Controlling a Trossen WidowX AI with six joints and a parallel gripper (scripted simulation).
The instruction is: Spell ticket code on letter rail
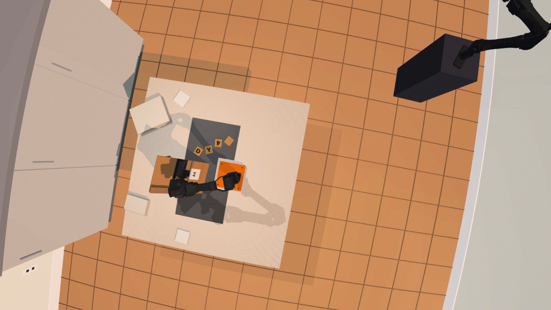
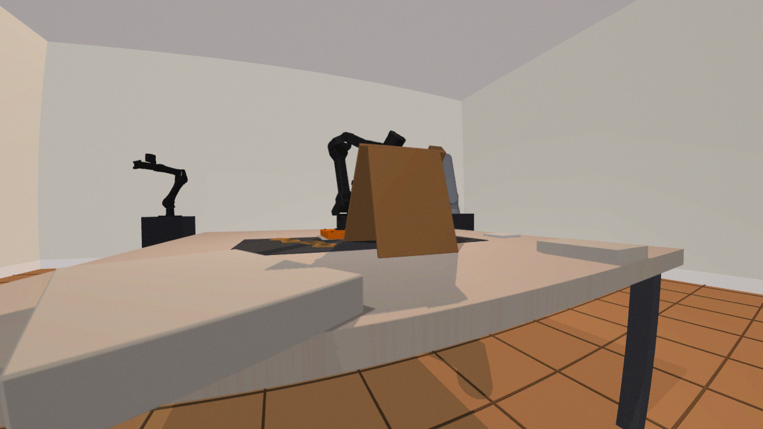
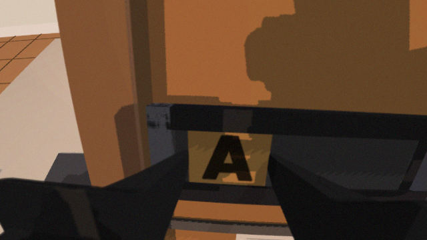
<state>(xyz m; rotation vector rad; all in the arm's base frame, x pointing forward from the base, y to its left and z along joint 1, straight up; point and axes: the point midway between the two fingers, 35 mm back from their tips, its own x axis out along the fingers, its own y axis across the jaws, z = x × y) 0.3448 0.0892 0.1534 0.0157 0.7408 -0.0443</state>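
My gripper tip is now 8 cm above the white ticket, 7 cm past it and 5 cm to the left of it. Also, from my gripper tip: tile marked d 22 cm to the right, 15 cm below, 4 cm behind; then tile marked y 24 cm to the right, 15 cm below, 12 cm behind; then blank tile 34 cm to the right, 26 cm behind, 15 cm below.
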